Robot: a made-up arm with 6 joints. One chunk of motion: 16 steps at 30 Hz.
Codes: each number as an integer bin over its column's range. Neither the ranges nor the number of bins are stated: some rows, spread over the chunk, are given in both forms.
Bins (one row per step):
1: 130 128 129 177 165 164
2: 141 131 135 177 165 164
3: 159 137 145 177 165 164
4: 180 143 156 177 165 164
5: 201 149 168 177 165 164
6: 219 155 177 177 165 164
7: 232 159 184 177 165 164
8: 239 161 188 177 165 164
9: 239 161 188 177 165 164
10: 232 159 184 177 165 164
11: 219 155 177 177 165 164
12: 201 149 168 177 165 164
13: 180 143 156 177 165 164
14: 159 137 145 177 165 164
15: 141 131 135 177 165 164
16: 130 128 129 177 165 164
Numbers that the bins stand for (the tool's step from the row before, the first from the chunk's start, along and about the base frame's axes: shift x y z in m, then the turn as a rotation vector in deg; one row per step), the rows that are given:
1: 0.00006 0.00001 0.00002 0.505 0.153 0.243
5: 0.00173 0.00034 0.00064 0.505 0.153 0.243
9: 0.00262 0.00053 0.00095 0.505 0.153 0.243
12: 0.00173 0.00034 0.00064 0.505 0.153 0.243
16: 0.00006 0.00001 0.00002 0.505 0.153 0.243
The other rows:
2: 0.00032 0.00005 0.00012 0.505 0.153 0.243
3: 0.00074 0.00015 0.00027 0.505 0.153 0.243
4: 0.00124 0.00024 0.00045 0.505 0.153 0.243
6: 0.00215 0.00043 0.00078 0.505 0.153 0.243
7: 0.00246 0.00049 0.00089 0.505 0.153 0.243
8: 0.00262 0.00053 0.00095 0.505 0.153 0.243
10: 0.00246 0.00049 0.00089 0.505 0.153 0.243
11: 0.00215 0.00043 0.00078 0.505 0.153 0.243
13: 0.00124 0.00024 0.00045 0.505 0.153 0.243
14: 0.00074 0.00015 0.00027 0.505 0.153 0.243
15: 0.00032 0.00005 0.00012 0.505 0.153 0.243

